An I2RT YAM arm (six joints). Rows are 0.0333 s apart.
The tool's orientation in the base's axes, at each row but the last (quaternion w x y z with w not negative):
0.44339 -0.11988 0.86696 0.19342
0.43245 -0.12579 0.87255 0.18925
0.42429 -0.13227 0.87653 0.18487
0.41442 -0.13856 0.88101 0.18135
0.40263 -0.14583 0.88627 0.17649
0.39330 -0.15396 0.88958 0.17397
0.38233 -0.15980 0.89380 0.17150
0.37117 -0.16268 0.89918 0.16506
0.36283 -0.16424 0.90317 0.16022
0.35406 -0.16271 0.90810 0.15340
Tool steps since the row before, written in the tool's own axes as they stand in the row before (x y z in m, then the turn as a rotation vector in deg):
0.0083 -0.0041 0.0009 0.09 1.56 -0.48
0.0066 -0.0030 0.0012 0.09 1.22 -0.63
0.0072 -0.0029 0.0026 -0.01 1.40 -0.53
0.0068 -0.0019 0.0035 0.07 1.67 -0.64
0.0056 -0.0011 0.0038 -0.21 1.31 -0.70
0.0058 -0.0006 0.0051 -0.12 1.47 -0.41
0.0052 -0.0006 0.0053 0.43 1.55 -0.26
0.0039 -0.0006 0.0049 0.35 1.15 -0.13
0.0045 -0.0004 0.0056 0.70 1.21 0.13
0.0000 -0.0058 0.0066 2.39 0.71 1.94
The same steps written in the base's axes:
-0.0026 -0.0036 -0.0082 -0.99 1.18 0.54
-0.0019 -0.0025 -0.0066 -0.97 0.81 0.55
-0.0014 -0.0020 -0.0078 -0.91 1.02 0.61
-0.0011 -0.0008 -0.0078 -1.14 1.21 0.67
-0.0006 0.0000 -0.0068 -0.86 0.90 0.85
-0.0002 0.0009 -0.0077 -0.79 1.15 0.63
0.0002 0.0009 -0.0074 -1.09 1.20 0.14
0.0006 0.0008 -0.0062 -0.79 0.91 0.04
0.0005 0.0011 -0.0071 -0.90 1.01 -0.38
0.0063 -0.0026 -0.0056 -0.80 0.96 -2.90

